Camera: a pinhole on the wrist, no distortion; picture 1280 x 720 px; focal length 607.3 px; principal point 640.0 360.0 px. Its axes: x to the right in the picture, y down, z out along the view. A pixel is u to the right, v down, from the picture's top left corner.
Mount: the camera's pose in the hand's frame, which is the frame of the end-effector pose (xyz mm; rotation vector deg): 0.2 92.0 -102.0 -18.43 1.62 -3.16
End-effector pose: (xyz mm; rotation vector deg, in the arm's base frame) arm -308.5 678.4 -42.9 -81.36 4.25 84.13
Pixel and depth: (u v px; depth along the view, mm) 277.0 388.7 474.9
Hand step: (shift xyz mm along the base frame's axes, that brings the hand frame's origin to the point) -495.0 -58.9 141.0
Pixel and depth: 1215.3 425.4 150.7
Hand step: -85.2 45.0 -188.3
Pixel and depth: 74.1 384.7 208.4
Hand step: -232.6 -128.8 66.6
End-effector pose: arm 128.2 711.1 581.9 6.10 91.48 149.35
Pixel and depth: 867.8 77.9 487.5
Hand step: -145.0 390.4 215.6
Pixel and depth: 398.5 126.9 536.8
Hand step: 248.4 364.5 282.8
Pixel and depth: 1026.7 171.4 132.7
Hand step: -86.3 -0.1 97.4
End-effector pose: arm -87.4 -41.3 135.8 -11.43 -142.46 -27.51
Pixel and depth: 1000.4 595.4 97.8
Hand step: -1.5 137.0 99.4
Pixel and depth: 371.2 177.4 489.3
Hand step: -20.8 261.2 -397.7
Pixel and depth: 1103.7 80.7 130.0
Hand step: -84.9 83.1 50.3
